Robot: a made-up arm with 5 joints. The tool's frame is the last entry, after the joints.
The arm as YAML. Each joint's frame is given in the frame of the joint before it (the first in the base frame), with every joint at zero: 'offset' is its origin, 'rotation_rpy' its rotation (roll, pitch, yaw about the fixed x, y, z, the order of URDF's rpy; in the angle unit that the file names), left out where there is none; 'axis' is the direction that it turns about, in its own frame. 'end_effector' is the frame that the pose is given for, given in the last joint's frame.
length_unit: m
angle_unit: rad
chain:
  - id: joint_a
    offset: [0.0, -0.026, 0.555]
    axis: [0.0, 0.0, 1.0]
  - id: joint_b
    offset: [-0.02, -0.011, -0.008]
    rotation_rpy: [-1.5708, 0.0, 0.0]
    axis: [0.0, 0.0, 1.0]
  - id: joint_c
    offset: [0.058, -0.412, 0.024]
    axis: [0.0, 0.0, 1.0]
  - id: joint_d
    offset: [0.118, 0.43, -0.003]
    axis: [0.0, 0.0, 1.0]
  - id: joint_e
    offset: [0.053, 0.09, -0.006]
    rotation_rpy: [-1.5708, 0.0, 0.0]
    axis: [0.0, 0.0, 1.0]
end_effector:
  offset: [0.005, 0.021, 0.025]
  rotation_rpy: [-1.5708, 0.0, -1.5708]
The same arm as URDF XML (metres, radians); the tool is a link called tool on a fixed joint. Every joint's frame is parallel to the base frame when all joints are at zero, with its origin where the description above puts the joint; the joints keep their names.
<robot name="arm">
<joint name="joint_a" type="continuous"><parent link="base"/><child link="link1"/><origin xyz="0 -0.026 0.555"/><axis xyz="0 0 1"/></joint>
<joint name="joint_b" type="continuous"><parent link="link1"/><child link="link2"/><origin xyz="-0.02 -0.011 -0.008"/><axis xyz="0 1 0"/></joint>
<joint name="joint_c" type="continuous"><parent link="link2"/><child link="link3"/><origin xyz="0.058 0.024 0.412"/><axis xyz="0 1 0"/></joint>
<joint name="joint_d" type="continuous"><parent link="link3"/><child link="link4"/><origin xyz="0.118 -0.003 -0.43"/><axis xyz="0 1 0"/></joint>
<joint name="joint_e" type="continuous"><parent link="link4"/><child link="link5"/><origin xyz="0.053 -0.006 -0.09"/><axis xyz="0 0 -1"/></joint>
<joint name="tool_fixed" type="fixed"><parent link="link5"/><child link="tool"/><origin xyz="0.005 -0.021 -0.025" rpy="1.5708 0 1.5708"/></joint>
<link name="base"/>
<link name="link1"/>
<link name="link2"/>
<link name="link3"/>
<link name="link4"/>
<link name="link5"/>
<link name="tool"/>
</robot>

